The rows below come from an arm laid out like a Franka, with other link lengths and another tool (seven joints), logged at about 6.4 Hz.
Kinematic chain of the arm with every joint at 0, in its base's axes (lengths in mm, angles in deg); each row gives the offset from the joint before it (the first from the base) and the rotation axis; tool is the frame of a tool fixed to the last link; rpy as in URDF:
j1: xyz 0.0 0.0 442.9 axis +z
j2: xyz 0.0 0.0 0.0 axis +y
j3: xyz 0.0 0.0 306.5 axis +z
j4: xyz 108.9 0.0 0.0 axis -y
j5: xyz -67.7 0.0 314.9 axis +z
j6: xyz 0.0 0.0 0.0 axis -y
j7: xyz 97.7 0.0 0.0 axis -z
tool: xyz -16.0 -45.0 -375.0 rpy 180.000 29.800 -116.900
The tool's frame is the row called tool.
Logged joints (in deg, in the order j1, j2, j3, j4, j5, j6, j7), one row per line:
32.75, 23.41, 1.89, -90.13, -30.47, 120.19, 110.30
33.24, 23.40, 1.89, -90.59, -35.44, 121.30, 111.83
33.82, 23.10, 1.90, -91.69, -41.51, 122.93, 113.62
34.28, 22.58, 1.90, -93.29, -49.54, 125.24, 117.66
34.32, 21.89, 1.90, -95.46, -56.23, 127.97, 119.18
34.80, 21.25, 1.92, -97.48, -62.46, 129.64, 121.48
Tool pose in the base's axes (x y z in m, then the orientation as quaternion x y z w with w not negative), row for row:
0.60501, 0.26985, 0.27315, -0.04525, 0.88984, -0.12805, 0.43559
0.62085, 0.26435, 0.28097, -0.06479, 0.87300, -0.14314, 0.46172
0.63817, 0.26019, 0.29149, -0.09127, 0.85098, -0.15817, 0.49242
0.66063, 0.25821, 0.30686, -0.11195, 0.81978, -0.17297, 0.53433
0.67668, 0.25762, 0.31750, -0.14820, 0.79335, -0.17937, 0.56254
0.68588, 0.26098, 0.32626, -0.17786, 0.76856, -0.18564, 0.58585
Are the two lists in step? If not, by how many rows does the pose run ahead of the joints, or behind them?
They are in step.
